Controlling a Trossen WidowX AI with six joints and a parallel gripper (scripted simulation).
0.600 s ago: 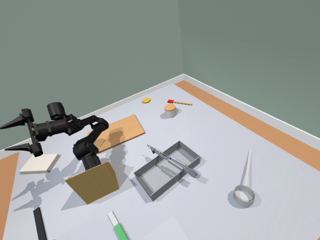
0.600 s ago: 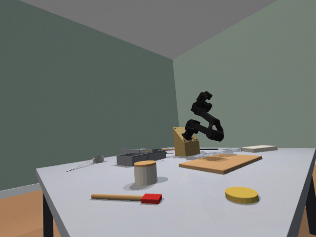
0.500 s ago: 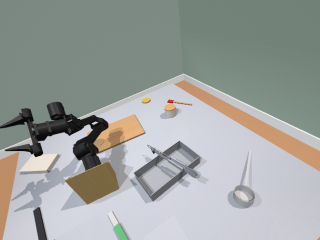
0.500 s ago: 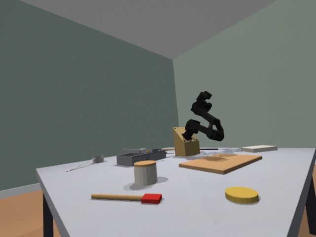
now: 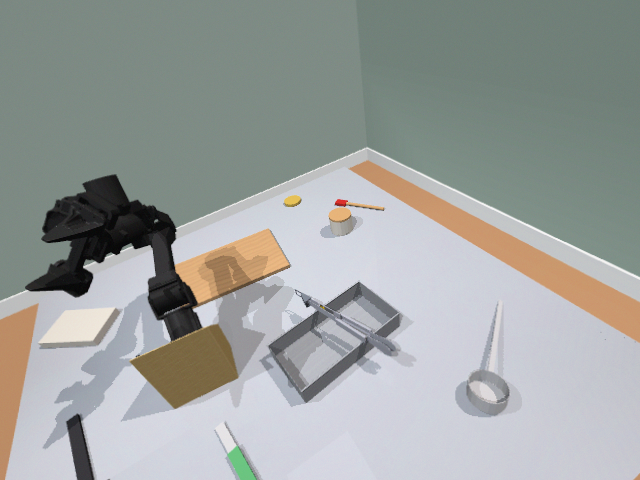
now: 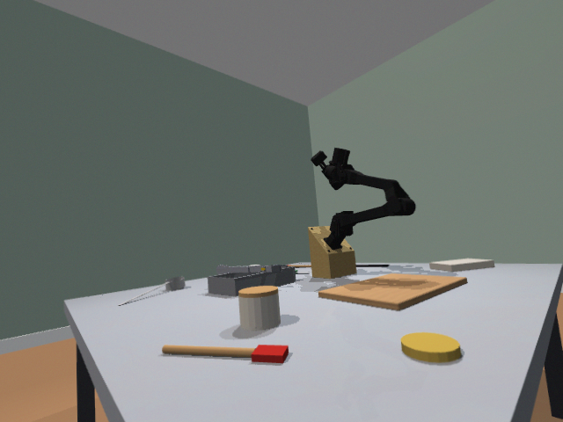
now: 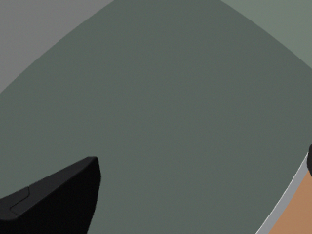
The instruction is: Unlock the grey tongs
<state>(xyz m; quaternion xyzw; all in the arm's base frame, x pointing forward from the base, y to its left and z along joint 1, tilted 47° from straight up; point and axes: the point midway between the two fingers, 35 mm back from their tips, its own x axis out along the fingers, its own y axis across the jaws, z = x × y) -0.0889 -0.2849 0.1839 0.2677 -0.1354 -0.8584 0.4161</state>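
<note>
The grey roasting tin lies 40 cm ahead of my gripper tip, 4 cm to the right of it and 46 cm below it. The rest, counted from my gripper tip: yellow lock piece: 41 cm ahead, 3 cm to the left, 42 cm below; then lidded canister: 65 cm ahead, 37 cm to the left, 45 cm below; then wooden board: 24 cm ahead, 42 cm to the left, 48 cm below.
</note>
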